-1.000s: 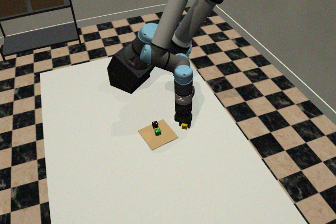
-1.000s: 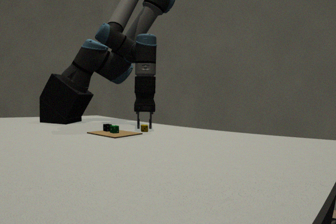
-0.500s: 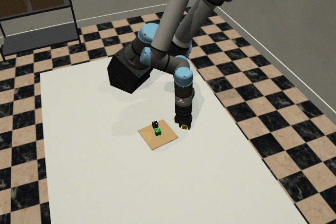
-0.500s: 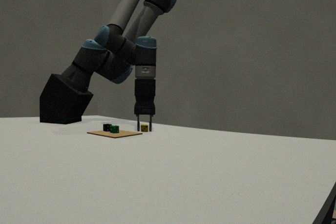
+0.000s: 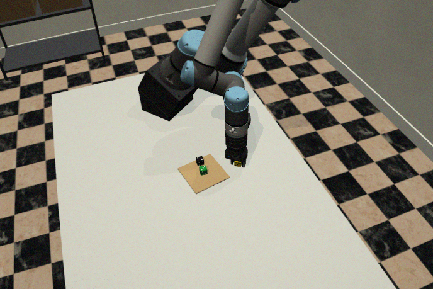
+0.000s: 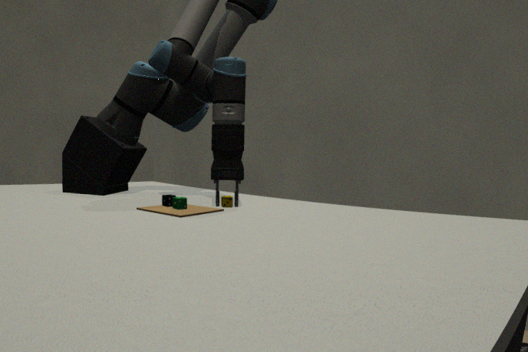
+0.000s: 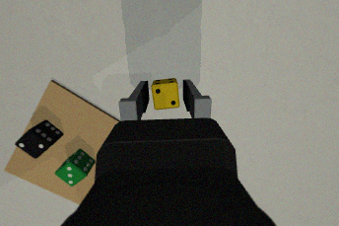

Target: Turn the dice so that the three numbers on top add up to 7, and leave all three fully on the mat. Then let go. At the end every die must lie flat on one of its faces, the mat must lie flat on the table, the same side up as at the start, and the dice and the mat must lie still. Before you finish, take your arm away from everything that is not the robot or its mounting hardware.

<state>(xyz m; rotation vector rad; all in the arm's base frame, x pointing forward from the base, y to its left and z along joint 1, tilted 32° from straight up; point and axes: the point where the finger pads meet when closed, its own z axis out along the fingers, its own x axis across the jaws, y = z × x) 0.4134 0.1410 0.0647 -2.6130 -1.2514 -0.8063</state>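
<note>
The yellow die lies 10 mm below my hand. Round my hand: black die: 40 mm behind, 140 mm to the right; then tan mat: 10 mm ahead, 130 mm to the right, 20 mm below; then green die: 10 mm ahead, 130 mm to the right.
</note>
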